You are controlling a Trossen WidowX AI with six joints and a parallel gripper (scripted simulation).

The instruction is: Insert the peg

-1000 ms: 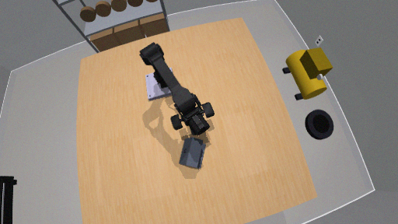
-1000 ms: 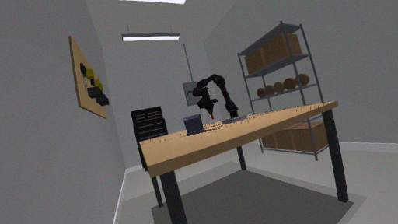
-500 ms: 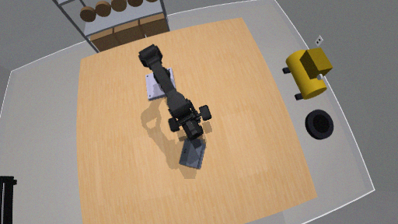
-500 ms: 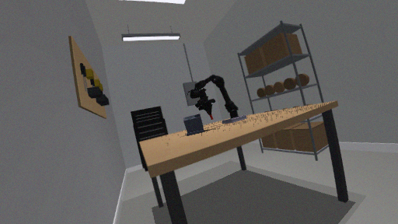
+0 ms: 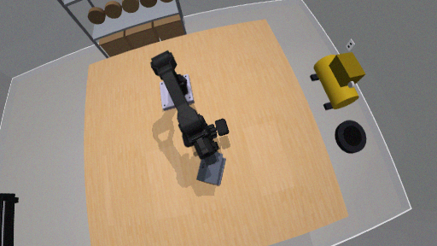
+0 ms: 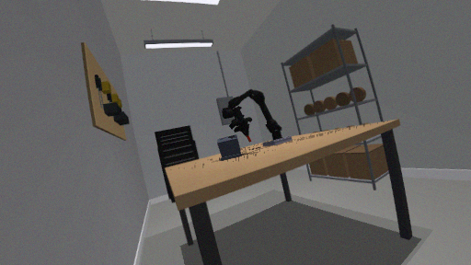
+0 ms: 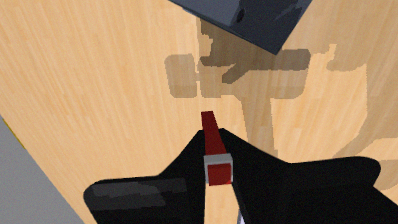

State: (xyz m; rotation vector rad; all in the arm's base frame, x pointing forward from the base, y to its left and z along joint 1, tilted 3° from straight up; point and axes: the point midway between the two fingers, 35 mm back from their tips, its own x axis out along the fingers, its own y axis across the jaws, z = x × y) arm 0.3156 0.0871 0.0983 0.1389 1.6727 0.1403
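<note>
The grey sloped panel lies 130 mm ahead of my gripper tip, 40 mm to the right of it and 30 mm below it. The rest, counted from my gripper tip: red peg: 20 mm above.
</note>
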